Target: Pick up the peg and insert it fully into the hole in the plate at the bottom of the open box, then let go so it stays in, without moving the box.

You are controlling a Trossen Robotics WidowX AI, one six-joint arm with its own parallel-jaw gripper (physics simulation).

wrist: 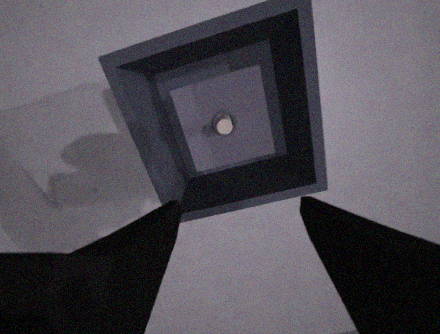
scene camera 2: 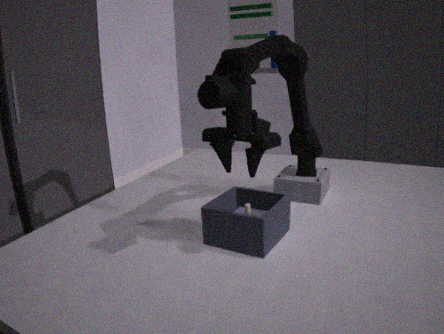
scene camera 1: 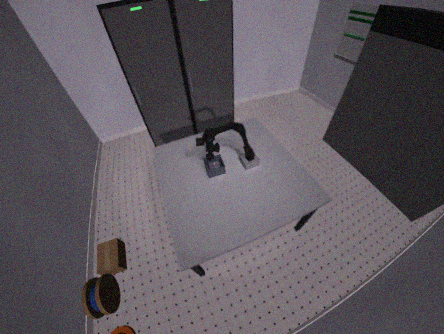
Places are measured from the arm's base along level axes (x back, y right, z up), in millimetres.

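Where they show: gripper, between the fingertips: (wrist: 239, 206) (scene camera 2: 240, 174); arm's base, origin of its link: (scene camera 2: 306, 173) (scene camera 1: 249, 158).
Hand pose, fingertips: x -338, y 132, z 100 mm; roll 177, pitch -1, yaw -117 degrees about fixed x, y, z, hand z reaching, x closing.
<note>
Things, the pixels of their top centre, and the offset from my fingertips. Level surfaces: height alone.
- blue-grey open box, centre of its top: (wrist: 225, 130) (scene camera 2: 247, 200) (scene camera 1: 214, 162) dx +27, dy -8, dz -74 mm
- light plate, centre of its top: (wrist: 225, 123) (scene camera 2: 247, 214) dx +27, dy -8, dz -111 mm
- pale peg, centre of its top: (wrist: 224, 126) (scene camera 2: 247, 204) dx +29, dy -8, dz -84 mm
- table, height of its surface: dz -172 mm
The blue-grey open box (scene camera 1: 216, 173) (scene camera 2: 232, 234) (wrist: 320, 125) stands on the table. The light plate (wrist: 240, 90) lies at its bottom. The pale peg (scene camera 2: 247, 209) (wrist: 224, 125) stands upright at the middle of the plate, in the hole, with its top showing above the plate. How deep it sits is hidden. My gripper (scene camera 2: 241, 174) (wrist: 239, 206) is open and empty. Its fingertips are above the box, clear of the peg and of the box walls. In scene camera 1 the gripper is too small to make out its fingers.
The arm's light base block (scene camera 1: 250, 162) (scene camera 2: 300, 190) stands on the table (scene camera 1: 240, 210) (scene camera 2: 150, 290) behind the box. The arm arches from it over to the box. A dark cabinet (scene camera 1: 150, 65) stands behind the table. A wooden box (scene camera 1: 109, 256) and a spool (scene camera 1: 107, 294) are on the floor.
</note>
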